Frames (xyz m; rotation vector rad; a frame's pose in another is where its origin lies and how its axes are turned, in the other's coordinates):
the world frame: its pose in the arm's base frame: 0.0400 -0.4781 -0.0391 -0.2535 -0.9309 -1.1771
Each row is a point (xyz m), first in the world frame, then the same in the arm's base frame.
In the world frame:
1: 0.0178 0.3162 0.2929
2: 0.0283 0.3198 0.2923
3: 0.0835 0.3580 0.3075
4: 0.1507 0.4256 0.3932
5: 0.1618 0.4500 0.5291
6: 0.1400 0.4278 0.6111
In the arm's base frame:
1: 0.1732 -0.1817 0.2446
2: 0.1774 -0.1877 0.2529
3: 0.2073 -0.2001 0.3136
4: 0.2293 -0.1654 0.4350
5: 0.1850 -0.0792 0.5340
6: 0.1240 -0.0229 0.5624

